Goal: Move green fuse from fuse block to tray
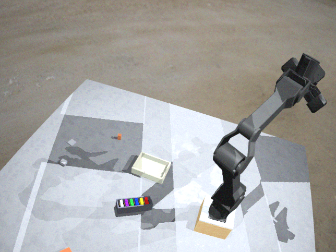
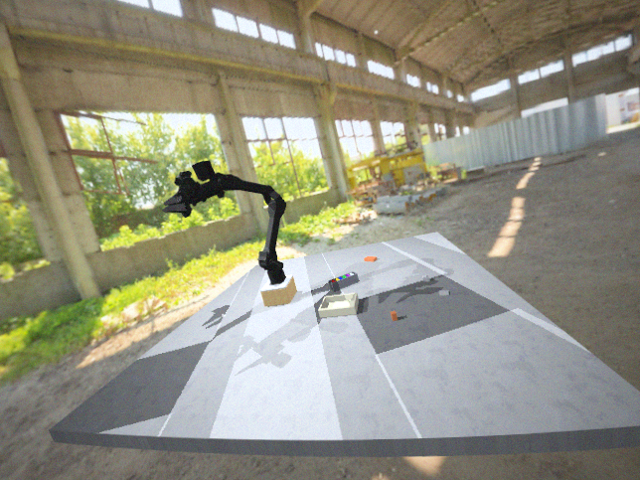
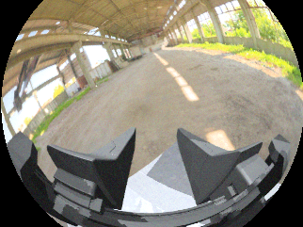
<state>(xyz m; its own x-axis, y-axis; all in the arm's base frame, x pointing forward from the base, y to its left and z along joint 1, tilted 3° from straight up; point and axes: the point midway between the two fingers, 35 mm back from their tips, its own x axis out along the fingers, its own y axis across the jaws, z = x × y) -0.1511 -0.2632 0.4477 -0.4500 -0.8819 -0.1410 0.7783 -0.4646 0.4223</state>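
The green fuse lies 47 cm ahead of my gripper tip, 36 cm to the left of it and 48 cm below it. From my gripper tip the other things lie so: cream tray 46 cm ahead, 15 cm to the left, 50 cm below.
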